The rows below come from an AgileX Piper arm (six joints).
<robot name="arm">
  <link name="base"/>
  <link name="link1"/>
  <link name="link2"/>
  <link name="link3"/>
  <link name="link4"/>
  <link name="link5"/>
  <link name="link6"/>
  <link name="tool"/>
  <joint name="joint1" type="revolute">
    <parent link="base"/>
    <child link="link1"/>
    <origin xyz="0 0 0.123" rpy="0 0 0"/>
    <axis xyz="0 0 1"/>
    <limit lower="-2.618" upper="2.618"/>
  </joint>
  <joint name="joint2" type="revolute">
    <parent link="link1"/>
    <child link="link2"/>
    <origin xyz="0 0 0" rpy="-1.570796 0 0"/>
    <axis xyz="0 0 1"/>
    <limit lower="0" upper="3.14"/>
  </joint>
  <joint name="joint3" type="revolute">
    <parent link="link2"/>
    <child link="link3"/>
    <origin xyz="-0.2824 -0.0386 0" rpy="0 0 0"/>
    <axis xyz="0 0 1"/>
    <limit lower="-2.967" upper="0"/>
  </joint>
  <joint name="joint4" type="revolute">
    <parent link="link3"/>
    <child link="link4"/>
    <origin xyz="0.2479 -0.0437 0" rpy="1.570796 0 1.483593"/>
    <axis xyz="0 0 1"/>
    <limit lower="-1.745" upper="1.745"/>
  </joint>
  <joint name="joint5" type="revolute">
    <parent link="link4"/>
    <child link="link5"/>
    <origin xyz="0 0 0" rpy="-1.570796 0 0"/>
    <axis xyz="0 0 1"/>
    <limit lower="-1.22" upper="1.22"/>
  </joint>
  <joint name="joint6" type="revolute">
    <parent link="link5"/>
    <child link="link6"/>
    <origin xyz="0 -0.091 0" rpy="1.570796 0 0"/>
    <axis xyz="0 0 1"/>
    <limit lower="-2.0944" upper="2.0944"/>
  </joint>
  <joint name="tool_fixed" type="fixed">
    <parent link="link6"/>
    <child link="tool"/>
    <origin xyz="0 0 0" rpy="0 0 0"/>
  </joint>
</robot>
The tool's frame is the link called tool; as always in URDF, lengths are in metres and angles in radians.
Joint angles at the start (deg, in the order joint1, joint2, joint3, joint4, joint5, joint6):
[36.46, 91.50, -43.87, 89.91, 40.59, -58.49]
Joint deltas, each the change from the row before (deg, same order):
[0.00, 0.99, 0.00, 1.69, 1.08, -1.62]
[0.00, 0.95, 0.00, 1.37, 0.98, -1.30]
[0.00, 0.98, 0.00, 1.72, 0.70, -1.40]
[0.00, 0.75, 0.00, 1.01, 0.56, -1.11]
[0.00, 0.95, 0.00, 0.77, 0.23, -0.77]
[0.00, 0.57, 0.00, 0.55, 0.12, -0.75]
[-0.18, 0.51, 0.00, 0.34, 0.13, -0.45]
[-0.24, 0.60, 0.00, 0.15, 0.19, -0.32]
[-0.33, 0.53, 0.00, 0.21, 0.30, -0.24]
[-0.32, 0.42, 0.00, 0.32, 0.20, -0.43]
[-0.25, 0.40, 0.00, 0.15, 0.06, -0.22]
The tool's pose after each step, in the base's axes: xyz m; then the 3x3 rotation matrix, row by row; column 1 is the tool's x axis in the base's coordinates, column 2 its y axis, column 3 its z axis. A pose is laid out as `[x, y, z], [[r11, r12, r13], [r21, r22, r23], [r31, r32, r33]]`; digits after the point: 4 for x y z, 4 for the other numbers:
[0.2036, 0.2257, 0.2007], [[-0.9035, -0.4256, 0.0503], [-0.1748, 0.4732, 0.8635], [-0.3913, 0.7714, -0.5019]]
[0.2042, 0.2275, 0.1975], [[-0.9063, -0.4207, 0.0391], [-0.1761, 0.4602, 0.8702], [-0.3841, 0.7818, -0.4912]]
[0.2055, 0.2292, 0.1943], [[-0.9101, -0.4129, 0.0352], [-0.1703, 0.4500, 0.8767], [-0.3778, 0.7918, -0.4798]]
[0.2062, 0.2305, 0.1916], [[-0.9111, -0.4110, 0.0302], [-0.1704, 0.4426, 0.8804], [-0.3753, 0.7970, -0.4733]]
[0.2074, 0.2315, 0.1873], [[-0.9143, -0.4041, 0.0269], [-0.1699, 0.4431, 0.8803], [-0.3676, 0.8003, -0.4737]]
[0.2081, 0.2322, 0.1848], [[-0.9146, -0.4035, 0.0259], [-0.1702, 0.4426, 0.8804], [-0.3667, 0.8008, -0.4735]]
[0.2094, 0.2320, 0.1824], [[-0.9163, -0.3997, 0.0264], [-0.1684, 0.4441, 0.8800], [-0.3635, 0.8019, -0.4742]]
[0.2108, 0.2317, 0.1795], [[-0.9185, -0.3946, 0.0249], [-0.1681, 0.4468, 0.8787], [-0.3578, 0.8029, -0.4767]]
[0.2123, 0.2310, 0.1771], [[-0.9215, -0.3876, 0.0243], [-0.1653, 0.4480, 0.8786], [-0.3514, 0.8056, -0.4769]]
[0.2139, 0.2303, 0.1753], [[-0.9231, -0.3837, 0.0266], [-0.1612, 0.4488, 0.8789], [-0.3492, 0.8071, -0.4762]]
[0.2153, 0.2296, 0.1733], [[-0.9250, -0.3790, 0.0283], [-0.1583, 0.4520, 0.8779], [-0.3455, 0.8075, -0.4781]]

